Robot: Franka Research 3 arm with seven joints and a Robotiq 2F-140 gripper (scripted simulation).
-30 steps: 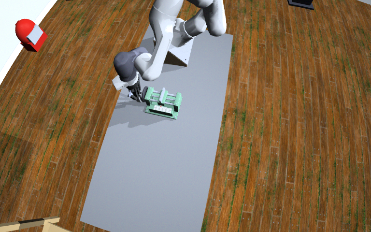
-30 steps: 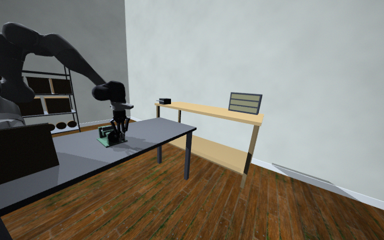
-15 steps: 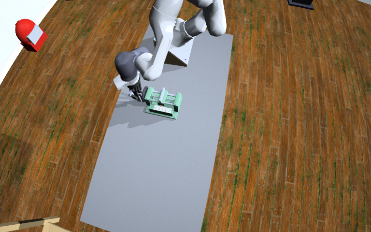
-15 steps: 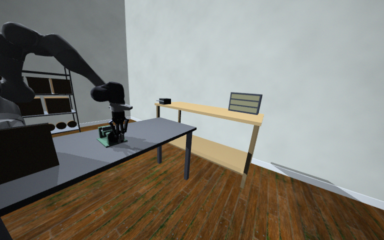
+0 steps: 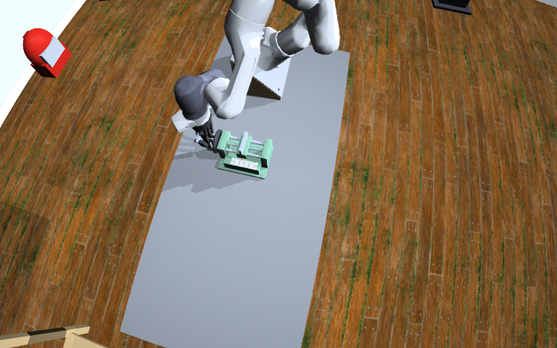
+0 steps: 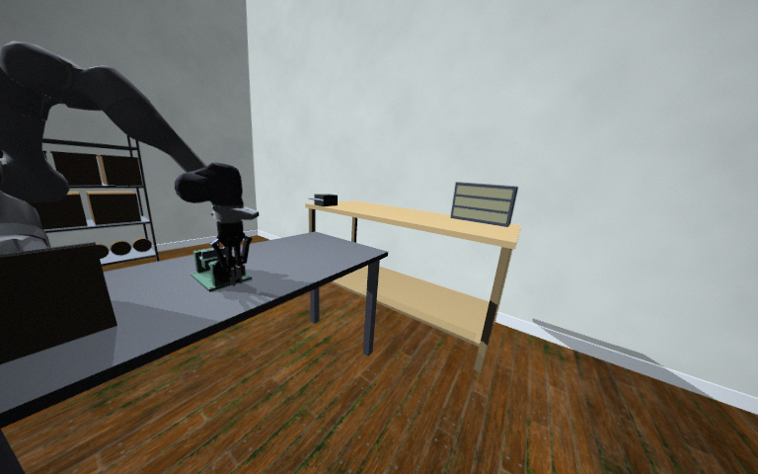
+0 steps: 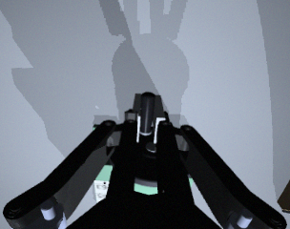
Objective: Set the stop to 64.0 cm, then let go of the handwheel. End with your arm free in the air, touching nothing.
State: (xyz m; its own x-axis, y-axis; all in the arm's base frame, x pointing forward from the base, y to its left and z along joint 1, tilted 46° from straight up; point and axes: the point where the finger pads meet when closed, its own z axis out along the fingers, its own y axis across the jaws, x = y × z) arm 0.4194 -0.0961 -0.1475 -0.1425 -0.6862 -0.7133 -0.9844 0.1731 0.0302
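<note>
Right now my hand is 2 cm short of the stop carriage, 14 cm to the right of it and 3 cm below it. From my hand the other things lie so: dark handwheel: 2 cm to the left, 1 cm below.
</note>
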